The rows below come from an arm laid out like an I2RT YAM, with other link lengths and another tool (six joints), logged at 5 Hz.
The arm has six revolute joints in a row. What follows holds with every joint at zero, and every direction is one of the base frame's. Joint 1 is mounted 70.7 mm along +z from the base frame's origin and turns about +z. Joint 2 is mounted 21 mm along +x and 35.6 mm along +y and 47.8 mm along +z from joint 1 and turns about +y. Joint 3 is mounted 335.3 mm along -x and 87.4 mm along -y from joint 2 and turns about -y. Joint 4 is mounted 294 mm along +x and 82.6 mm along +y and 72 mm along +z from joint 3 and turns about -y. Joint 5 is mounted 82.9 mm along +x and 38 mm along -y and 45.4 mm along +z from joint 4 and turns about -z. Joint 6 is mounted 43.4 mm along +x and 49.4 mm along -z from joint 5 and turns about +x. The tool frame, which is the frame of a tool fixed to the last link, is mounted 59 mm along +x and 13 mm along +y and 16 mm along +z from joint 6; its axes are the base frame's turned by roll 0.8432, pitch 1.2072 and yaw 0.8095 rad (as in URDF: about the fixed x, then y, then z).
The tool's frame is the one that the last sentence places.
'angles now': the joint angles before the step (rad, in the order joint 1, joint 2, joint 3, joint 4, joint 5, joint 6). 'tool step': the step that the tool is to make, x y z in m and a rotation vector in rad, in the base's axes. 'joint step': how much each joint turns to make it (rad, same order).
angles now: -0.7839 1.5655 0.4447 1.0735 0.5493 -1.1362
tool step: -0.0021 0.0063 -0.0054 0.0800 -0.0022 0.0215
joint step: 0.0004 -0.0481 0.0008 -0.1372 -0.0264 0.0652
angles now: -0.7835 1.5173 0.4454 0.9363 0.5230 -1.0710
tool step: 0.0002 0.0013 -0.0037 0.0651 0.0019 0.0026
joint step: -0.0003 -0.0232 0.0186 -0.1140 -0.0105 0.0502
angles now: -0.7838 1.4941 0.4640 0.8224 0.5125 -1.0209
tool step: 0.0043 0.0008 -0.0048 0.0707 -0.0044 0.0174
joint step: 0.0018 -0.0067 0.0271 -0.1066 -0.0280 0.0545
